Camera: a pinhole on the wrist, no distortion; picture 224 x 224 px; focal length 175.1 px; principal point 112.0 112.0 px. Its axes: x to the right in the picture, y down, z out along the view. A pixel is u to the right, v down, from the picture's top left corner.
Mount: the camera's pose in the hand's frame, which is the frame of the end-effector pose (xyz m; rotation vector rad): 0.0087 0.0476 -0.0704 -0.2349 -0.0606 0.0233
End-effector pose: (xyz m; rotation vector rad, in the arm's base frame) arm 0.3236 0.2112 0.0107 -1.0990 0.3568 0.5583
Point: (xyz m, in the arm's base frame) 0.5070 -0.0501 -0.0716
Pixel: behind the camera
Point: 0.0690 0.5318 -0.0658
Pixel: 81 195
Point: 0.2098 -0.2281 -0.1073
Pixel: behind the camera
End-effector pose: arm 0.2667 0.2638 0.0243 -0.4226 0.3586 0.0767
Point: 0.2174 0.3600 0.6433
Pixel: 37 12
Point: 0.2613 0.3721 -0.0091
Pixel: 121 189
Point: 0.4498 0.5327 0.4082
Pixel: 130 77
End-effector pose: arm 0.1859 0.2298 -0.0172 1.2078 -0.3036 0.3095
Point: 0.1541 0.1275 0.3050
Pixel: 170 190
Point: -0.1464 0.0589 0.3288
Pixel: 49 205
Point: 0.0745 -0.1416 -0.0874
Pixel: outside the picture
